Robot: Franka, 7 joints.
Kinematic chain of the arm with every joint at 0, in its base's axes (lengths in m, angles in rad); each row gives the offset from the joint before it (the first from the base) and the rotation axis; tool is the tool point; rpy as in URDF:
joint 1: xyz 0 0 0.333 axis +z
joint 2: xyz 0 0 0 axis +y
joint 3: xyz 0 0 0.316 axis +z
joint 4: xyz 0.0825 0 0 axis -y
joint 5: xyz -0.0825 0 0.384 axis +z
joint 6: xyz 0 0 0 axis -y
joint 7: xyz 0.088 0 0 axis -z
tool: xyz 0 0 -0.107 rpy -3.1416 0 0
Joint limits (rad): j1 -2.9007..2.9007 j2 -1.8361..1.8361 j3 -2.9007..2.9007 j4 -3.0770..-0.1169 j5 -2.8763..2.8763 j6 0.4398..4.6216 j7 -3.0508..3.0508
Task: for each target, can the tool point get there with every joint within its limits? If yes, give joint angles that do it. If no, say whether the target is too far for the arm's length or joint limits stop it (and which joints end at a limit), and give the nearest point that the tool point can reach.
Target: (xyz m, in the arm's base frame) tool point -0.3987 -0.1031 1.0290
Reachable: yes | joints 1.9455 -0.2300 0.9955 -1.1439 -0.5353 3.2094 1.1982
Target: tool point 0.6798 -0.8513 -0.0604
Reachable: no: too far | nearest point 0.5035 -0.6305 0.0416 | short by 0.300 m
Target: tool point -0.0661 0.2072 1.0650
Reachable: yes | joints -0.0707 -0.1139 2.1383 -0.5947 0.9375 3.9340 -0.2267
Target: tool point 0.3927 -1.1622 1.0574
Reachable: no: too far | nearest point 0.2365 -0.6998 0.7692 | short by 0.567 m
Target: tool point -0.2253 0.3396 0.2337
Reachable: yes | joints 0.7207 -0.0762 1.4897 -2.6616 0.9059 2.5847 0.4318
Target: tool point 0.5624 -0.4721 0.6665
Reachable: yes | joints 2.4219 -1.5021 -0.3978 -0.7393 -0.8853 3.5397 -0.2657
